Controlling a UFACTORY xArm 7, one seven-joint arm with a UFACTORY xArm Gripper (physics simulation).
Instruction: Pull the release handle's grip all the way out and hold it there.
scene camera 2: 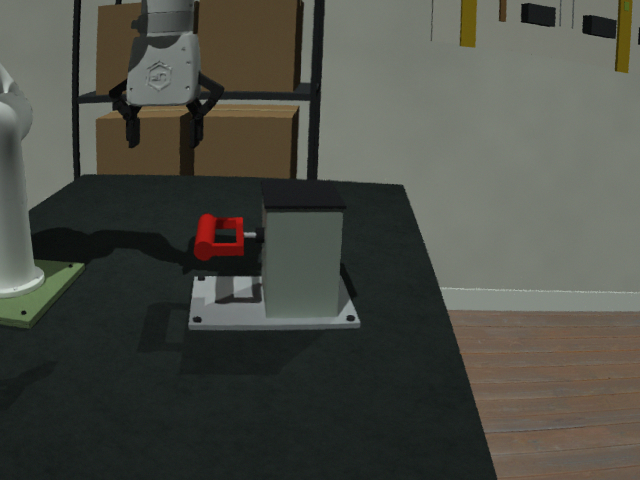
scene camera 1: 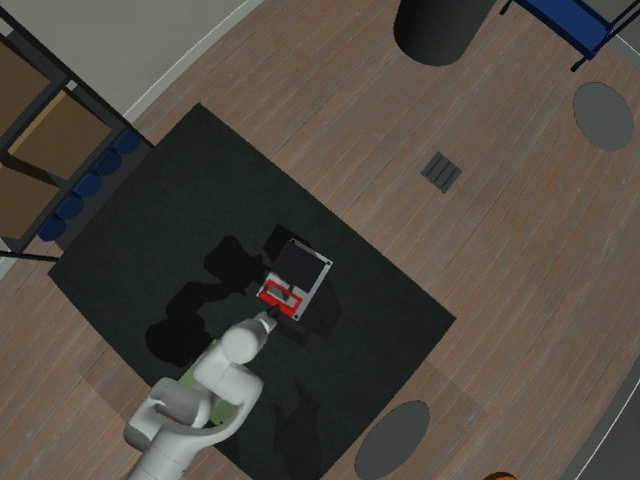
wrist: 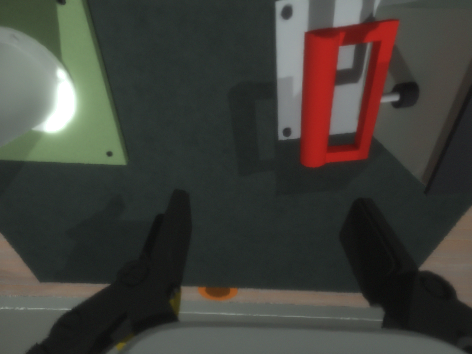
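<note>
The release handle's red grip (scene camera 1: 284,308) (scene camera 2: 205,237) (wrist: 318,100) is a round bar on a red rectangular frame. A short thin metal rod (scene camera 2: 250,235) (wrist: 390,98) joins the frame to a pale grey-green housing (scene camera 2: 303,258) with a black top. The housing stands on a white base plate (scene camera 1: 309,297) (scene camera 2: 222,317) (wrist: 290,75). My gripper (scene camera 2: 164,144) (wrist: 268,213) is open and empty, pointing down, clearly higher than the grip and apart from it. In scene camera 1 its dark fingers show beside the grip's outer edge.
The dark work surface (scene camera 1: 361,310) (scene camera 2: 361,403) (wrist: 175,100) lies under the device. The arm's green base plate (scene camera 1: 224,410) (scene camera 2: 62,279) (wrist: 95,135) is on the grip's outer side. A shelf rack (scene camera 2: 315,77) with cardboard boxes (scene camera 2: 248,139) stands behind.
</note>
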